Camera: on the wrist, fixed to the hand. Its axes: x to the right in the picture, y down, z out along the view.
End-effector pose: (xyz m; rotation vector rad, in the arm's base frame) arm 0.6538 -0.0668 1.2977 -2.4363 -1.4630 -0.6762
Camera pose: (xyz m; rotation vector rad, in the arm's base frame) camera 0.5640 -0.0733 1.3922 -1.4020 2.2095 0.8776
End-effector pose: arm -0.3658 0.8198 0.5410 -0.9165 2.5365 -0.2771
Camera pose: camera -0.3797 0.7665 0.6593 2.3985 0.6600 0.5461
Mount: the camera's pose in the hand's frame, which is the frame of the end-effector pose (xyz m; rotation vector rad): 0.0056 -0.0711 -0.1093 -0.2373 0.5945 -3.0168
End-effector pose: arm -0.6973 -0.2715 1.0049 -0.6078 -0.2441 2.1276
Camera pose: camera -0.5942 -0.2303 0.9363 -0.2318 -0.4698 -0.9731
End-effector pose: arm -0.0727 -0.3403 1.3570 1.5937 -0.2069 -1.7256
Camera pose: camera -0.0027 -0.2542 1.2883 -0.4621 -1.7111 0.6497
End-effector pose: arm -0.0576 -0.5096 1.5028 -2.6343 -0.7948 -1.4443
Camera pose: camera -0.1722 -0.4746 1.5544 -0.7692 1.9535 0.5220
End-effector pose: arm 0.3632 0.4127 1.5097 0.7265 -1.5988 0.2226
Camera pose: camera 0.4936 0.4143 1.5157 1.6827 1.0900 -1.6389
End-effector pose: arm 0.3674 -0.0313 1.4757 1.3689 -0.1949 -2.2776
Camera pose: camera 0.4367 0.0414 1.3924 -0.4927 -1.2998 0.3585
